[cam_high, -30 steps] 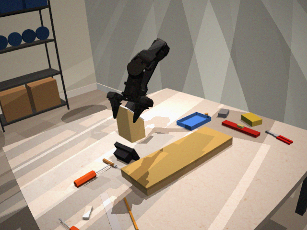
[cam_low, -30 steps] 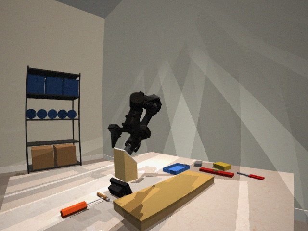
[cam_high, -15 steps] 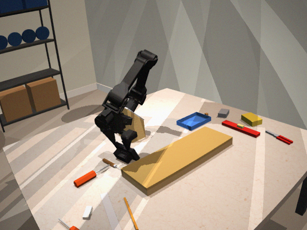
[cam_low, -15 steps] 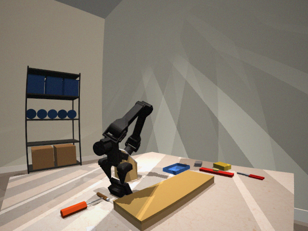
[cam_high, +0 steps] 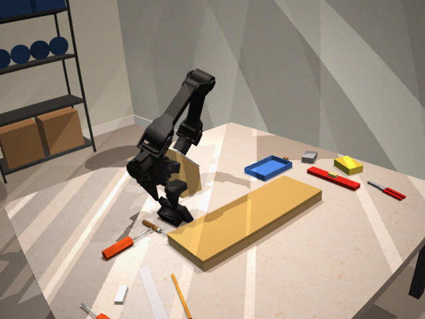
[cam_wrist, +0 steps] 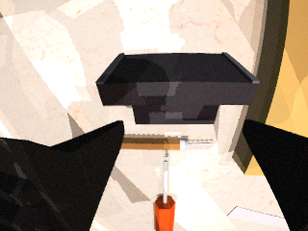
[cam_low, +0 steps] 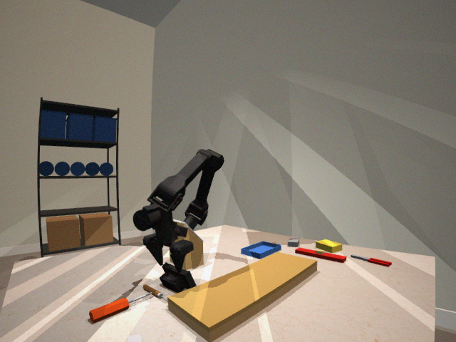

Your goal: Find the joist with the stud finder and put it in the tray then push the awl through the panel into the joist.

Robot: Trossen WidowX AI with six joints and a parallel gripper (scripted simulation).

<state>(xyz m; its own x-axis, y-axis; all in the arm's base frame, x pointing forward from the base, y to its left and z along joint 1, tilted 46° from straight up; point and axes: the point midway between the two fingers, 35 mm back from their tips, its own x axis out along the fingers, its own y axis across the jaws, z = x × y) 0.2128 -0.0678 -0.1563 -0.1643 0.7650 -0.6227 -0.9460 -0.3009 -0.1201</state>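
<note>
My gripper tip is 10 mm short of the stud finder, 10 mm to the right of it and 50 mm above it. From my gripper tip the other things lie so: pencil: 330 mm ahead, 120 mm to the right, 70 mm below; ruler: 310 mm ahead, 190 mm to the right, 80 mm below; awl: 10 mm ahead, 50 mm to the right, 70 mm below.
</note>
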